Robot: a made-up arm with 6 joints. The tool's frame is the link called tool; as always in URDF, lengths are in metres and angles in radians. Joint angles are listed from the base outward.
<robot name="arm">
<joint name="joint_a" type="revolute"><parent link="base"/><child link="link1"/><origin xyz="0 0 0.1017" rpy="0 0 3.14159"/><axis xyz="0 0 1"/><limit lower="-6.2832" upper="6.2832"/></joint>
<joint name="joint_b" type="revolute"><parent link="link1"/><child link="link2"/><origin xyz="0 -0.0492 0" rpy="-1.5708 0 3.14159"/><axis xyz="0 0 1"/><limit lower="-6.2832" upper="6.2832"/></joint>
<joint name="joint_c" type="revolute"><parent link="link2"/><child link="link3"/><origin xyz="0 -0.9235 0" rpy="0 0 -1.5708"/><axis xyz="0 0 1"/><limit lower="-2.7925" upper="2.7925"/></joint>
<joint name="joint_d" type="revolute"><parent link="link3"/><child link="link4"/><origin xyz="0.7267 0 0" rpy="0 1.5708 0"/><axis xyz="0 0 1"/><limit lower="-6.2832" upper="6.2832"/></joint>
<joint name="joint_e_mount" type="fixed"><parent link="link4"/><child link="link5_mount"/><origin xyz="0 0 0"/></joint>
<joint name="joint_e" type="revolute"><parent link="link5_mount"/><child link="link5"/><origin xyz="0 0 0" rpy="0 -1.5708 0"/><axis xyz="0 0 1"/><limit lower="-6.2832" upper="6.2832"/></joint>
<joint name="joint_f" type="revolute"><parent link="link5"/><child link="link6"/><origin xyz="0.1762 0 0" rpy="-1.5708 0 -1.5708"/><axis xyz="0 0 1"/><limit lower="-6.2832" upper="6.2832"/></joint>
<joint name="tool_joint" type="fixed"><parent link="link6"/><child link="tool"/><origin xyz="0 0 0" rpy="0 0 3.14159"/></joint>
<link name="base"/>
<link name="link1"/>
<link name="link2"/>
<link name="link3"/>
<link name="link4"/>
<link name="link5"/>
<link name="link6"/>
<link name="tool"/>
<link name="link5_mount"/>
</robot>
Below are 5 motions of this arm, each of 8 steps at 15 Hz.
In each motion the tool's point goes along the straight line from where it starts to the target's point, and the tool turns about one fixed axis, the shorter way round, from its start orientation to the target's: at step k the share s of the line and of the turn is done. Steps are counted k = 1, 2, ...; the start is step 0. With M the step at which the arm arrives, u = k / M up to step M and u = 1 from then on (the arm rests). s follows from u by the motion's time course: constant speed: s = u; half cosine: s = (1 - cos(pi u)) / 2; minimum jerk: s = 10 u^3 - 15 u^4 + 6 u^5.
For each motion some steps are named. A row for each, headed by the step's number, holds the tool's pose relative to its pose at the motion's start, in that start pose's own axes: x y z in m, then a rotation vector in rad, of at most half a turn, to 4 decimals.
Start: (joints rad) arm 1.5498 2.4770 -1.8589 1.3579 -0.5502 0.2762
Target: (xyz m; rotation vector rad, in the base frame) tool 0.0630 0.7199 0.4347 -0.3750 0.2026 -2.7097
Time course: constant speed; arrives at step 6
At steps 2, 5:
2: 0.0252 0.1519 0.0398 -0.1563 0.1165 0.2017
5: 0.0629 0.3799 0.0995 -0.3906 0.2911 0.5044

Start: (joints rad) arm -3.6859 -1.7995 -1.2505 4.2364 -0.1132 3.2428
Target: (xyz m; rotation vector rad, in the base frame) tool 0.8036 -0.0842 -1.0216 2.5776 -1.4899 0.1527
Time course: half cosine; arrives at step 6
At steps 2, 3, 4, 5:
2: -0.1185 0.0229 -0.0154 -0.0168 0.0047 -0.1756
3: -0.2369 0.0457 -0.0309 -0.0336 0.0094 -0.3512
4: -0.3554 0.0686 -0.0463 -0.0504 0.0142 -0.5269
5: -0.4422 0.0853 -0.0576 -0.0627 0.0176 -0.6554

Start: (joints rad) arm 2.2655 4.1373 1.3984 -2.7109 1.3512 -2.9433
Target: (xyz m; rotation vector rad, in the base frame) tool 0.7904 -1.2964 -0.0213 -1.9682 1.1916 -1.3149
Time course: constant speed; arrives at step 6
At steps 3, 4, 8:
3: 0.0297 0.1330 0.0036 0.1165 -0.0932 0.1736
4: 0.0396 0.1774 0.0048 0.1554 -0.1243 0.2314
8: 0.0594 0.2661 0.0072 0.2330 -0.1865 0.3472

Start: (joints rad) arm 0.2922 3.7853 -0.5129 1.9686 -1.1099 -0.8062
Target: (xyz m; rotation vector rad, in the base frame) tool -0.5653 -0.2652 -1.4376 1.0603 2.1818 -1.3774
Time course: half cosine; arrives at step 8
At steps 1, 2, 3, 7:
1: -0.0021 0.0029 -0.0016 -0.0035 0.0005 0.0054
2: -0.0081 0.0112 -0.0060 -0.0133 0.0021 0.0207
3: -0.0170 0.0236 -0.0127 -0.0281 0.0044 0.0436
7: -0.0529 0.0735 -0.0397 -0.0876 0.0137 0.1359

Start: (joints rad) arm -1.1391 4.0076 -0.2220 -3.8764 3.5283 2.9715
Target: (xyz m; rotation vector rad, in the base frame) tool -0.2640 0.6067 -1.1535 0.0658 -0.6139 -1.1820
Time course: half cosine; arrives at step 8
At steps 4, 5, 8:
4: 0.2028 -0.1240 -0.0386 -0.0372 -0.4021 -0.2045
5: 0.2804 -0.1714 -0.0534 -0.0515 -0.5560 -0.2828
8: 0.4055 -0.2479 -0.0772 -0.0745 -0.8042 -0.4091

